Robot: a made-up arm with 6 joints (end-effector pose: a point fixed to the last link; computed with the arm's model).
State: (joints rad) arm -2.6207 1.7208 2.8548 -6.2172 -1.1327 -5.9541
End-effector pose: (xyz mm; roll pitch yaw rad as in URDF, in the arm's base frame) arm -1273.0 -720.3 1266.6 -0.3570 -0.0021 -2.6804
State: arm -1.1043 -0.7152 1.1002 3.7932 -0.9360 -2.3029
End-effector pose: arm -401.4 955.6 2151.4 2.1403 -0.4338 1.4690
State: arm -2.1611 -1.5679 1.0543 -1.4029 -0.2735 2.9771
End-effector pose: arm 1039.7 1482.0 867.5 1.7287 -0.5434 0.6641
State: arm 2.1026 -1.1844 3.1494 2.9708 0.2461 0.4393
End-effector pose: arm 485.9 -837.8 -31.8 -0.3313 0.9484 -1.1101
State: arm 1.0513 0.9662 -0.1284 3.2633 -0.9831 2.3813
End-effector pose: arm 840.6 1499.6 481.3 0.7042 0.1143 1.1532
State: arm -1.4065 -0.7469 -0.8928 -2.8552 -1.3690 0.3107
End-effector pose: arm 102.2 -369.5 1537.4 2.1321 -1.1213 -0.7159
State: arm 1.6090 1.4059 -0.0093 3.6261 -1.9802 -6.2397
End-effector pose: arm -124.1 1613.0 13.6 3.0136 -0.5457 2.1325
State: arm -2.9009 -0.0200 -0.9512 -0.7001 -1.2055 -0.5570
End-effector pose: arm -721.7 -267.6 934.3 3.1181 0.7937 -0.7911
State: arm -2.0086 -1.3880 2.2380 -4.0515 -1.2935 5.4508
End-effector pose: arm 523.2 1379.3 68.6 2.8078 0.7075 2.7468
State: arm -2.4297 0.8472 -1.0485 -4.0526 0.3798 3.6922
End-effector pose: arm -568.0 -546.6 253.7 3.0329 0.9401 0.1921
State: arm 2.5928 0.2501 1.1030 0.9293 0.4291 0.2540
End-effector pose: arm -755.4 404.9 2447.9 -1.7404 -1.0135 -3.0085
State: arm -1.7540 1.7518 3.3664 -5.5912 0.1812 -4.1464
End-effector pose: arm -142.6 -861.9 1352.6 0.8745 -1.3541 0.8234
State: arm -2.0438 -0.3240 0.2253 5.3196 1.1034 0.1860
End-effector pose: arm -302.0 -355.2 2250.0 1.7236 -0.7338 2.8286
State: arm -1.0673 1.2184 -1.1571 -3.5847 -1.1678 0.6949
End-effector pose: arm 289.2 -644.3 47.6 1.7672 1.0568 -1.9982
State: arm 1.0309 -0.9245 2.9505 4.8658 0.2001 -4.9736
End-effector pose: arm -606.4 -1067.6 351.4 -2.8507 0.7459 -1.8400
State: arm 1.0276 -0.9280 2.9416 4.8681 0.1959 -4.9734
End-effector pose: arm -613.9 -1071.0 351.7 -2.8589 0.7412 -1.8503
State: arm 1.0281 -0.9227 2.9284 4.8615 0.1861 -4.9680
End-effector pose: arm -620.8 -1081.1 367.0 -2.8730 0.7222 -1.8671
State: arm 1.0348 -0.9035 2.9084 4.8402 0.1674 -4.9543
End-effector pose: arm -626.2 -1101.4 406.9 -2.8932 0.6805 -1.8925
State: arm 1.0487 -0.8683 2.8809 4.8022 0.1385 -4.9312
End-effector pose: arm -627.6 -1131.1 476.3 -2.9156 0.6133 -1.9239
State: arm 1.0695 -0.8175 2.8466 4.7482 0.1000 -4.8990
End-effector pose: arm -622.1 -1165.6 576.0 -2.9331 0.5232 -1.9567
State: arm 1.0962 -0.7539 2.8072 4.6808 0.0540 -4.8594
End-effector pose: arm -606.6 -1197.8 701.9 -2.9390 0.4172 -1.9864
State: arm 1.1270 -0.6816 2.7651 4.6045 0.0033 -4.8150
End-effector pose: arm -579.7 -1220.4 846.1 -2.9301 0.3048 -2.0112
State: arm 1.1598 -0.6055 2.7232 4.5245 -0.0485 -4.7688
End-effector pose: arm -542.7 -1227.9 997.3 -2.9065 0.1959 -2.0304
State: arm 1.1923 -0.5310 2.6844 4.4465 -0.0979 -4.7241
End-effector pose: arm -499.7 -1219.2 1142.7 -2.8722 0.0992 -2.0442
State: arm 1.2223 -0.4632 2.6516 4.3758 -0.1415 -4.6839
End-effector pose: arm -455.8 -1197.7 1270.8 -2.8330 0.0200 -2.0528
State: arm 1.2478 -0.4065 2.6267 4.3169 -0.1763 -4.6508
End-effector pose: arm -416.6 -1170.2 1373.1 -2.7957 -0.0393 -2.0565
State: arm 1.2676 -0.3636 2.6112 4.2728 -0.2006 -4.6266
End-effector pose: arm -385.4 -1143.9 1445.4 -2.7654 -0.0792 -2.0559
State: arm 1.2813 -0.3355 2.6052 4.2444 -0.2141 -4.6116
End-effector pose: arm -363.9 -1124.6 1487.9 -2.7454 -0.1012 -2.0521
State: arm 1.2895 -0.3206 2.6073 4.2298 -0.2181 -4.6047
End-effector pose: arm -351.1 -1114.1 1505.0 -2.7354 -0.1091 -2.0461
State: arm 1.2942 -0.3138 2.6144 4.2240 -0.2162 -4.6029
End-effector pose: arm -343.7 -1109.6 1506.8 -2.7318 -0.1087 -2.0391
